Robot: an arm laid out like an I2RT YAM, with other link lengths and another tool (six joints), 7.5 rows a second.
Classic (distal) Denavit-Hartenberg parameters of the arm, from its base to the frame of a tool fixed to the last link. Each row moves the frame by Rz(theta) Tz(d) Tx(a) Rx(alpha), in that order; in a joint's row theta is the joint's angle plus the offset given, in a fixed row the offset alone. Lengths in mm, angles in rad.
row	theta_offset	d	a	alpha
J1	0	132.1	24	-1.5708
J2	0	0	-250.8	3.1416
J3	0.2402	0	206.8	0
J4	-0.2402	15	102.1	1.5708
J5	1.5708	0	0	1.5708
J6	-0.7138	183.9	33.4	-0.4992
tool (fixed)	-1.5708	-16.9	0	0
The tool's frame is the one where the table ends.
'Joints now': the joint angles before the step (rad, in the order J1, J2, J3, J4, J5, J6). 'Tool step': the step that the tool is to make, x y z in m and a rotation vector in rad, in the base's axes. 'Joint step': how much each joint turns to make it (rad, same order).
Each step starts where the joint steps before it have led.
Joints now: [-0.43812 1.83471 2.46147 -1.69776 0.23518 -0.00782]
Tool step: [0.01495 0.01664 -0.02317 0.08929 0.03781 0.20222]
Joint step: [-0.02747 -0.00005 -0.07753 0.03133 -0.16251 -0.17662]
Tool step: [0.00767 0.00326 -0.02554 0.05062 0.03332 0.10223]
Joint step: [-0.02748 0.00002 -0.11478 0.06522 -0.08088 -0.10568]
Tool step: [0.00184 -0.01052 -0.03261 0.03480 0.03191 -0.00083]
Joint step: [-0.03472 0.00001 -0.15564 0.11024 -0.02632 -0.02595]
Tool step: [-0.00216 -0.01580 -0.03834 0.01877 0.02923 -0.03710]
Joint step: [-0.03699 0.00004 -0.18151 0.14684 -0.00076 0.00040]
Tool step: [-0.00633 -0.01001 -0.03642 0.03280 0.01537 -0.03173]
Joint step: [-0.03777 -0.00003 -0.16443 0.13350 -0.01984 -0.00001]
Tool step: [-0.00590 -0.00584 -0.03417 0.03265 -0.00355 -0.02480]
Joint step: [-0.03281 0.00000 -0.15794 0.14192 -0.02975 0.00037]
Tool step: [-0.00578 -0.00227 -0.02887 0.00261 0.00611 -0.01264]
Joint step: [-0.01256 0.00000 -0.13660 0.13011 0.00153 -0.00035]
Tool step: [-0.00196 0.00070 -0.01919 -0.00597 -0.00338 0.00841]
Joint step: [-0.00268 -0.00002 -0.09727 0.10260 -0.00038 -0.01145]
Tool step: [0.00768 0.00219 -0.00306 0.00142 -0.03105 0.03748]
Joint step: [0.00114 0.00268 -0.02480 0.04845 -0.02938 -0.02937]
